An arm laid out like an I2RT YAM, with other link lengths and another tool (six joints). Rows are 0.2 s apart.
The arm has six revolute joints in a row. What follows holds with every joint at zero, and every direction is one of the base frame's.
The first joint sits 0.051 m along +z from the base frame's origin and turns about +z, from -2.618 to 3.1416 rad.
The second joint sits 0.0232 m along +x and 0.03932 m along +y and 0.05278 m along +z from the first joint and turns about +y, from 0 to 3.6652 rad.
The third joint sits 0.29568 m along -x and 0.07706 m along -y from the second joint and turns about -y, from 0 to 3.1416 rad.
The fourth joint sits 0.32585 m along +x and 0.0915 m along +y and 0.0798 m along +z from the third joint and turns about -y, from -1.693 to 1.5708 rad.
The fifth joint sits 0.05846 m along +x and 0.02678 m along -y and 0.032 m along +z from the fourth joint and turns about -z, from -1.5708 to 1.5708 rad.
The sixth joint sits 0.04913 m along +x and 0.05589 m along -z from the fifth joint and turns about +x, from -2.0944 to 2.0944 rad.
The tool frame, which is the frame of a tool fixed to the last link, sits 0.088 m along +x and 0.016 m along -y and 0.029 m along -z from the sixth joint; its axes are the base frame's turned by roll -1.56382, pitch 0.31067 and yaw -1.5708 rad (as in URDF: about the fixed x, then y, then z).
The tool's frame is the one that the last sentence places.
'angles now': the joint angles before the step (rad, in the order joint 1, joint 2, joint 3, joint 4, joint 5, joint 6). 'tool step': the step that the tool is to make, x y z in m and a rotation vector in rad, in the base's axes. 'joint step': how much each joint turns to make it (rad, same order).
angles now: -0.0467 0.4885 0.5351 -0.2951 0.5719 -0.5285
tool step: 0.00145 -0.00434 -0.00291 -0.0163 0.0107 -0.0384
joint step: -0.0008 0.0239 -0.0059 0.0245 0.0406 -0.0083
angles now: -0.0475 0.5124 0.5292 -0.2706 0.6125 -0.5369
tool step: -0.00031 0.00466 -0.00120 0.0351 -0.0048 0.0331
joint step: 0.0013 -0.0123 0.0061 -0.0327 -0.0398 0.0312
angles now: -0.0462 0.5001 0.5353 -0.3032 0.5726 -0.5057
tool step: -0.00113 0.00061 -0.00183 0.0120 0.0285 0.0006
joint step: 0.0001 0.0117 0.0135 -0.0374 -0.0035 0.0120
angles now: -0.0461 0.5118 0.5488 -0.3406 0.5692 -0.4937
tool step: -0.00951 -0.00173 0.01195 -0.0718 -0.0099 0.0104
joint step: -0.0004 -0.0598 -0.0085 0.0081 0.0089 -0.0852
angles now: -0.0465 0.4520 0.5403 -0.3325 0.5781 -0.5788
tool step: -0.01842 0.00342 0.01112 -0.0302 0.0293 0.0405
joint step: -0.0001 -0.0754 0.0246 -0.1024 -0.0317 -0.0478
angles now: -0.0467 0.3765 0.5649 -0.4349 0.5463 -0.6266
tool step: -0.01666 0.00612 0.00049 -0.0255 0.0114 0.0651
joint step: -0.0008 -0.1009 -0.0117 -0.0761 -0.0578 -0.0471
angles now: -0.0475 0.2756 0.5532 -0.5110 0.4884 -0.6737
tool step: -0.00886 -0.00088 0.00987 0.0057 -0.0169 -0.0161
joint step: 0.0011 -0.0136 0.0284 -0.0310 0.0153 0.0116
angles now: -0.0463 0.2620 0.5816 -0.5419 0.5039 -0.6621
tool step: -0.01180 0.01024 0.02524 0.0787 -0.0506 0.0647
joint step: -0.0007 -0.0054 0.0977 -0.0887 -0.0812 0.0728
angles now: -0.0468 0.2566 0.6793 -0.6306 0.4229 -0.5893
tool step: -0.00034 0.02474 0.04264 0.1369 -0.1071 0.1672
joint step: 0.0001 0.0409 0.1438 -0.0396 -0.1895 0.1163
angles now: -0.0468 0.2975 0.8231 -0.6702 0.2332 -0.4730
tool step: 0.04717 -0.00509 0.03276 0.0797 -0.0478 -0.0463
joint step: -0.0021 0.2128 0.1076 0.1270 0.0329 0.0898
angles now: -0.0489 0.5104 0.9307 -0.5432 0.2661 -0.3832
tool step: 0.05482 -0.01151 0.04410 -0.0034 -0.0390 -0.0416
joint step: -0.0263 0.2360 0.1653 0.1097 0.0154 0.0006
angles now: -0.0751 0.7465 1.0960 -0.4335 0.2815 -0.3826
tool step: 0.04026 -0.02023 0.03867 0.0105 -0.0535 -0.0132
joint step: -0.0878 0.1660 0.1562 0.0587 -0.0755 0.0127
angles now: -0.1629 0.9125 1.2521 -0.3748 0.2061 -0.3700
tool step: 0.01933 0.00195 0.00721 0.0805 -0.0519 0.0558
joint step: -0.0227 0.0492 0.0370 0.0350 -0.0806 0.0876
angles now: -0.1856 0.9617 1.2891 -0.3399 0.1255 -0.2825
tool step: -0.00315 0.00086 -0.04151 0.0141 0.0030 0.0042
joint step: -0.0033 -0.0772 -0.1669 0.0825 -0.0077 0.0133
